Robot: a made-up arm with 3 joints. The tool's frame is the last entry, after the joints.
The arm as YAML. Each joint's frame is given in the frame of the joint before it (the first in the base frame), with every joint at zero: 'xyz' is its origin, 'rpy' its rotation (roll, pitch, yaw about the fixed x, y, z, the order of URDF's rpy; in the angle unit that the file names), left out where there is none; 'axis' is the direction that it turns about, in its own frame. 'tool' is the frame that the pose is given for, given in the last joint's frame.
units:
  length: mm
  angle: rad
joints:
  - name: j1
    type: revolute
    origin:
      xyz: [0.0, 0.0, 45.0]
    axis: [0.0, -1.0, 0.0]
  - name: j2
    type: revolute
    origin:
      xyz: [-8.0, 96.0, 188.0]
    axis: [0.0, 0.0, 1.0]
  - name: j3
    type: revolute
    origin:
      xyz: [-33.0, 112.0, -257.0]
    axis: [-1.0, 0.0, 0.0]
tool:
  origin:
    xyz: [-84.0, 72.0, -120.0]
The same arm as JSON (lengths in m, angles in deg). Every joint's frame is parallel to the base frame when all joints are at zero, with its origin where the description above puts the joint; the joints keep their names.
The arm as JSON. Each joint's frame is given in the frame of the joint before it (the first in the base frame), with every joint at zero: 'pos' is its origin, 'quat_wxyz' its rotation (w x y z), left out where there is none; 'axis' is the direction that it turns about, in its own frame. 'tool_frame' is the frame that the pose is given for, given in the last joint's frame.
{"length_unit": "m", "angle_unit": "deg", "joints": [
  {"joint": "j1", "pos": [0.0, 0.0, 0.045], "axis": "-y"},
  {"joint": "j2", "pos": [-0.008, 0.096, 0.188], "axis": "+z"},
  {"joint": "j3", "pos": [-0.033, 0.112, -0.257], "axis": "-x"}
], "tool_frame": {"pos": [-0.084, 0.072, -0.12]}}

